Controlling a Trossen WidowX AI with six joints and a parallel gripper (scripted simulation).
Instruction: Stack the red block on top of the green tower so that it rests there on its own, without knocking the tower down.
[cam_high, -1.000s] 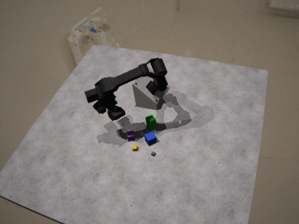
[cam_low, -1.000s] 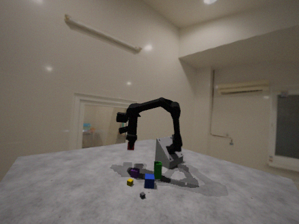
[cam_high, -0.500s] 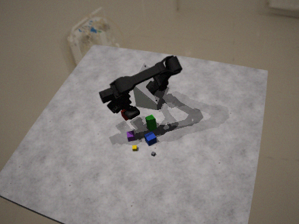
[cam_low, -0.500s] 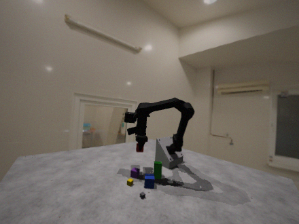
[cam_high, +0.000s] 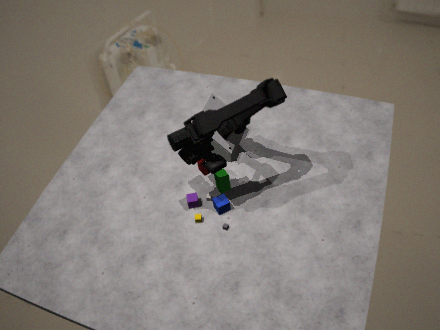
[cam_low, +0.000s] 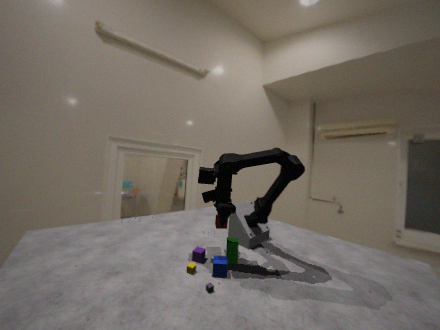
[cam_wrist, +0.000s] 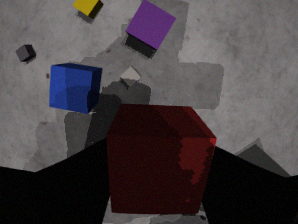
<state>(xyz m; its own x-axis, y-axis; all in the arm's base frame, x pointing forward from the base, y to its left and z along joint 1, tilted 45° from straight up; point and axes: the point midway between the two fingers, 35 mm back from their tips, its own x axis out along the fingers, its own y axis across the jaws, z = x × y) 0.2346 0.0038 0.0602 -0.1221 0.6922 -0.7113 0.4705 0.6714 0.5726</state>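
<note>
My gripper tip is 130 mm above the white block, 30 mm short of it and 10 mm to the right of it. Also, from my gripper tip: blue block (110 mm below, 70 mm to the left, 50 mm ahead); red block (10 mm above); purple block (120 mm below, 70 mm ahead, 40 mm to the right).
</note>
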